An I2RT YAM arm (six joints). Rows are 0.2 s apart.
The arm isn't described. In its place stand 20 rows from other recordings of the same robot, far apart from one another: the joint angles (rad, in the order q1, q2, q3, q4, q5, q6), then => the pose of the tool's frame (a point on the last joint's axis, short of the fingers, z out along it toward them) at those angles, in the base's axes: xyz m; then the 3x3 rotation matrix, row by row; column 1 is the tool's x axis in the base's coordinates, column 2 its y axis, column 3 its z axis.
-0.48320, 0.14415, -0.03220, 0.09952, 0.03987, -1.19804 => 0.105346 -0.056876 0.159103; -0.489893 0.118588 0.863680; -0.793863 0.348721 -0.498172; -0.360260 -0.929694 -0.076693
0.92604, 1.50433, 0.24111, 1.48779, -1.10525, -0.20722 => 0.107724 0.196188 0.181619; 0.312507 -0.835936 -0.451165; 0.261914 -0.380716 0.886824; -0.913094 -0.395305 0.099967
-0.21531, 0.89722, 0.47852, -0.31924, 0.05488, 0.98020 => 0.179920 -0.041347 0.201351; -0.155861 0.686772 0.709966; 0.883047 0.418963 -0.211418; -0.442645 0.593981 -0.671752
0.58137, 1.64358, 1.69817, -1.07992, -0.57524, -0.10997 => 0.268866 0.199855 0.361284; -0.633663 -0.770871 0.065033; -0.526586 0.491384 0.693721; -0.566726 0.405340 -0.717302
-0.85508, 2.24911, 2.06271, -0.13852, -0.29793, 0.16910 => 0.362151 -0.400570 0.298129; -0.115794 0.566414 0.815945; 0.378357 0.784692 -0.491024; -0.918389 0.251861 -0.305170
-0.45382, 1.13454, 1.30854, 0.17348, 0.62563, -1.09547 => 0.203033 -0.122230 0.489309; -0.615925 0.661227 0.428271; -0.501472 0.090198 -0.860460; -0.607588 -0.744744 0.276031
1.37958, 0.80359, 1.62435, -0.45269, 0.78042, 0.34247 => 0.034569 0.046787 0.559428; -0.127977 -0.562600 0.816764; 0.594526 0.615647 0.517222; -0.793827 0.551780 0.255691
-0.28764, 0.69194, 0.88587, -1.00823, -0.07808, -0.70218 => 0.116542 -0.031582 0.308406; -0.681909 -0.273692 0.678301; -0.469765 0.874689 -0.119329; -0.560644 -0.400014 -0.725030
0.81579, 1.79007, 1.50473, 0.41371, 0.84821, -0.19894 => 0.311482 0.292049 0.372277; 0.080429 0.044967 0.995746; -0.105246 0.993781 -0.036377; -0.991188 -0.101872 0.084662
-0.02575, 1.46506, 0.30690, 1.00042, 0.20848, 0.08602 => 0.252556 -0.013875 0.158557; -0.136735 0.242168 0.960551; 0.087603 0.968815 -0.231781; -0.986727 0.052455 -0.153685
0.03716, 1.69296, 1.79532, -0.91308, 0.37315, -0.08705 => 0.363812 0.000539 0.382594; -0.740354 0.152610 0.654665; -0.108537 0.933972 -0.340464; -0.663397 -0.323119 -0.674906
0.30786, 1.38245, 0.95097, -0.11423, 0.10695, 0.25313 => 0.298211 0.090835 0.268092; -0.532538 -0.083635 0.842264; 0.091958 0.983499 0.155802; -0.841396 0.160424 -0.516060
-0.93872, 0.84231, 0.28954, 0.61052, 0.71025, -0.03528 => 0.090623 -0.163039 0.238751; -0.001063 0.996887 -0.078841; -0.043814 -0.078812 -0.995926; -0.999039 0.002396 0.043762
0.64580, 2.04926, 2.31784, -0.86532, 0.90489, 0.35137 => 0.369234 0.243202 0.416775; -0.370539 0.293107 0.881356; -0.012993 0.947174 -0.320458; -0.928726 -0.130194 -0.347156
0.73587, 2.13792, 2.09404, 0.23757, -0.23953, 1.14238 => 0.376644 0.352463 0.406267; -0.690839 -0.472362 0.547372; 0.566533 0.116703 0.815733; -0.449201 0.873645 0.186986
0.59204, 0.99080, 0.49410, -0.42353, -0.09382, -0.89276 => 0.152142 0.106338 0.183241; 0.055184 -0.892294 0.448070; -0.897303 0.152515 0.414230; -0.437953 -0.424913 -0.792241
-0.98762, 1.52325, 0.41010, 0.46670, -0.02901, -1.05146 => 0.142387 -0.213955 0.117917; -0.877912 0.119803 0.463593; -0.245107 0.719284 -0.650041; -0.411332 -0.684309 -0.602103
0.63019, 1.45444, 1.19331, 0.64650, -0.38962, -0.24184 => 0.267226 0.211654 0.410625; 0.493516 -0.732630 0.468716; 0.085761 0.577283 0.812028; -0.865498 -0.360552 0.347729
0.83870, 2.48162, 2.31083, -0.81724, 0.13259, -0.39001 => 0.364679 0.398745 0.201596; -0.254381 -0.849092 0.462961; -0.846854 0.426752 0.317365; -0.467042 -0.311328 -0.827615
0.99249, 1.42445, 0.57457, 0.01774, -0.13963, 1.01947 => 0.138981 0.221981 0.149461; -0.961702 -0.116936 0.247900; 0.069923 0.769838 0.634398; -0.265027 0.627436 -0.732178
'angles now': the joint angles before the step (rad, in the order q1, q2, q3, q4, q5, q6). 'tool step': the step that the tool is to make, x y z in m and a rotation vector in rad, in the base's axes. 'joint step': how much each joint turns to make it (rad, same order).
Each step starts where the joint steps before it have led.
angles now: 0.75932, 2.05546, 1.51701, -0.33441, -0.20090, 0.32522
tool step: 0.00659, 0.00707, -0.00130, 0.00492, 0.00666, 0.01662
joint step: 0.00000, 0.03838, 0.05372, -0.01838, -0.01691, -0.00768
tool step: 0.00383, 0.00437, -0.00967, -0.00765, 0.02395, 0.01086
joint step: 0.00000, 0.03839, 0.02616, -0.01075, -0.01534, -0.00155
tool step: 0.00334, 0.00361, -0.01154, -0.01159, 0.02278, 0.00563
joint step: 0.00000, 0.03827, 0.01987, -0.00610, -0.00920, 0.00001
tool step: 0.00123, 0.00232, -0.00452, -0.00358, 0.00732, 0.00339
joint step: 0.00153, 0.01697, 0.01082, -0.00163, -0.00307, -0.00002
